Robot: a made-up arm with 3 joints. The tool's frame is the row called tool.
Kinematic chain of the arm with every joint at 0, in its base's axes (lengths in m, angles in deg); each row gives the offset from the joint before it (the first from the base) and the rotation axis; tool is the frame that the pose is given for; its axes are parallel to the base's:
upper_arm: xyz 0 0 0.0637 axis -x
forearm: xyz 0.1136 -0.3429 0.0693 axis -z
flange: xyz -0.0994 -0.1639 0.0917 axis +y
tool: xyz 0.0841 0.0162 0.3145
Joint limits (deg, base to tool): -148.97..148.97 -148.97..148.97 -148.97..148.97
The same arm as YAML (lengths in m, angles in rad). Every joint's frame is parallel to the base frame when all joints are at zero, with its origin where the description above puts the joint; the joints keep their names.
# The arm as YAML. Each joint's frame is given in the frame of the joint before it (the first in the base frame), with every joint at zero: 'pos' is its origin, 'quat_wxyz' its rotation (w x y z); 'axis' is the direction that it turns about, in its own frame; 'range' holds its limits. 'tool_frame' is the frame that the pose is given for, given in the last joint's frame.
length_unit: m
angle_unit: rad
joints:
  - joint: upper_arm
    pos: [0.0, 0.0, 0.0637]
    quat_wxyz: [1.0, 0.0, 0.0, 0.0]
    axis: [-1.0, 0.0, 0.0]
    range: [-2.6, 2.6]
  - joint: forearm
    pos: [0.1136, -0.3429, 0.0693]
    quat_wxyz: [1.0, 0.0, 0.0, 0.0]
    axis: [0.0, 0.0, -1.0]
    range: [-2.6, 2.6]
  - joint: flange
    pos: [-0.0994, -0.1639, 0.0917]
    quat_wxyz: [1.0, 0.0, 0.0, 0.0]
    axis: [0.0, 1.0, 0.0]
    range: [-2.6, 2.6]
tool_frame:
  pos: [0.0841, 0.0162, 0.3145]
  quat_wxyz: [1.0, 0.0, 0.0, 0.0]

